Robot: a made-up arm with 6 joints.
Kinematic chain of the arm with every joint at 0, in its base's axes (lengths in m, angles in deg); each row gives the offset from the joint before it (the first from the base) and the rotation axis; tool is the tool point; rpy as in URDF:
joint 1: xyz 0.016 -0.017 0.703 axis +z
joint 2: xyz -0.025 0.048 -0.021 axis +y
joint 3: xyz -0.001 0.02 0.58 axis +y
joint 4: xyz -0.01 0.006 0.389 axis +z
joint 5: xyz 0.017 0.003 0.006 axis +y
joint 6: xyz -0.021 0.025 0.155 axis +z
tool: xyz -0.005 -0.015 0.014 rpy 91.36 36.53 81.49
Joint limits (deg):
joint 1: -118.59..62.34
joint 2: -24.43..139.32
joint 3: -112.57..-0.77
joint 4: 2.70..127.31
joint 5: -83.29..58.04
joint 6: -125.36..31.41
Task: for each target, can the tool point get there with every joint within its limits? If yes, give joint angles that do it. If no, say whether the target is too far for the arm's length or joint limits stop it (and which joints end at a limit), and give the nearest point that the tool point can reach.
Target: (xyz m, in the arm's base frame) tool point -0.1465 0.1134 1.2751
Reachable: yes | joints -47.95 32.97 -103.09 75.11 -39.50 -76.32
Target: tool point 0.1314 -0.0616 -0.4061
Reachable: no: joint limits stop it (at a limit: joint 2, joint 3, joint 4, joint 5, joint 6) | nearest point 0.5632 -0.2285 -0.2243 | short by 0.497 m
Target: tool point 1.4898 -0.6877 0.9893
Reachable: no: too far | nearest point 1.0253 -0.4763 0.8939 | short by 0.519 m
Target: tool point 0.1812 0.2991 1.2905
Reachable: yes | joints -103.20 24.47 -103.89 13.20 1.87 -29.77
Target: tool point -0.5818 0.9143 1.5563
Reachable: no: too far | nearest point -0.4152 0.6548 1.4287 | short by 0.334 m
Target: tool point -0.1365 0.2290 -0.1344
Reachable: no: joint limits stop it (at a limit: joint 1, joint 2, joint 3, joint 5, joint 6) | nearest point 0.1707 0.5648 -0.2173 | short by 0.463 m
